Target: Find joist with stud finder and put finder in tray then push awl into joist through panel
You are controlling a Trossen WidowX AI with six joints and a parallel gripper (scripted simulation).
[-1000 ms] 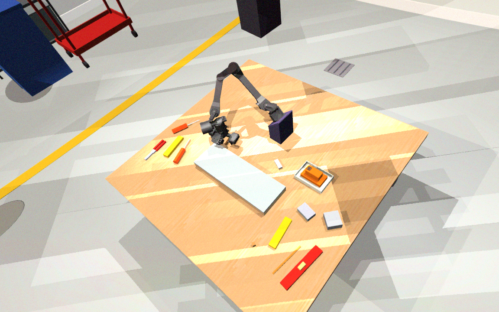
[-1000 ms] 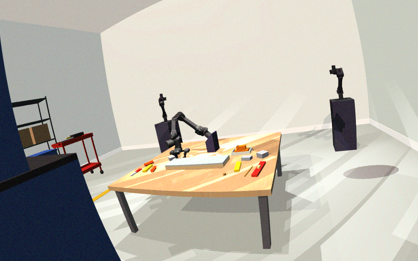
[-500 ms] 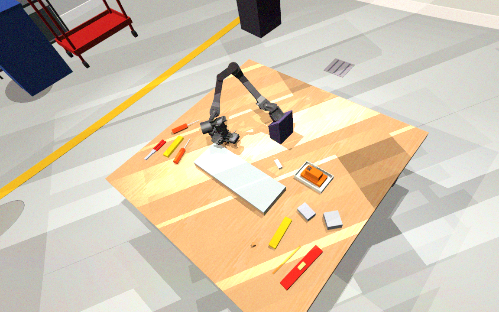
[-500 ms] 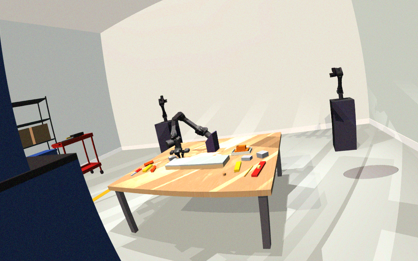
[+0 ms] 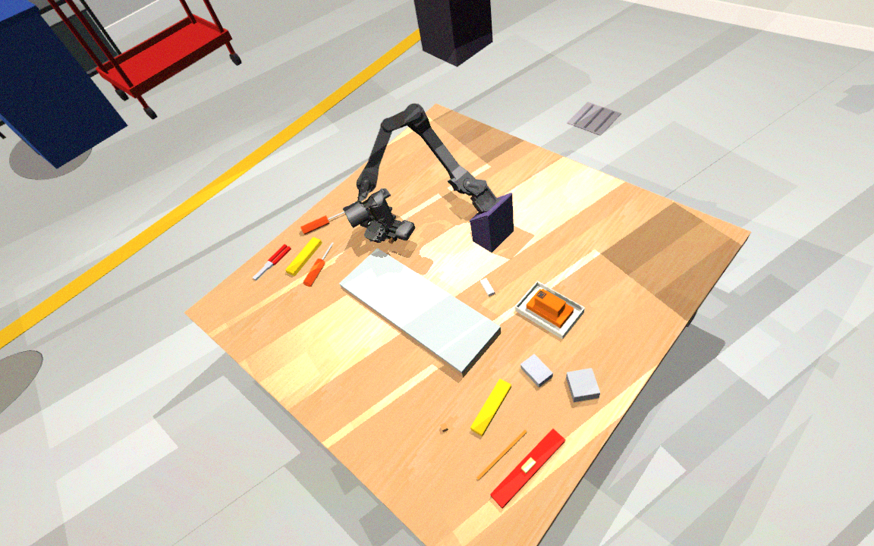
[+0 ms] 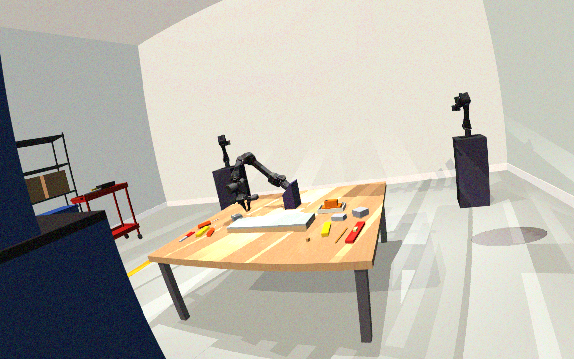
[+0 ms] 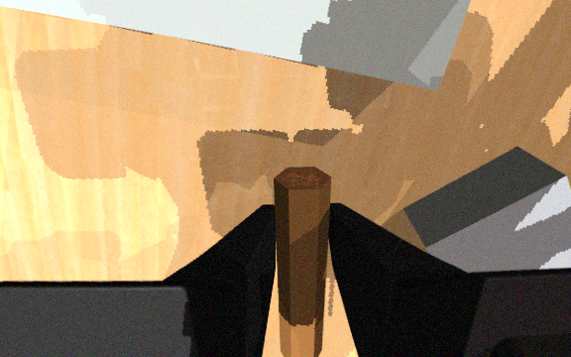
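The awl is 50 mm behind my gripper tip and 20 mm to the right of it. The rest, counted from my gripper tip: orange stud finder 150 mm behind, 520 mm to the left, 20 mm below; thin stick 260 mm ahead, 720 mm to the left, 70 mm below; white tray 150 mm behind, 540 mm to the left, 60 mm below.
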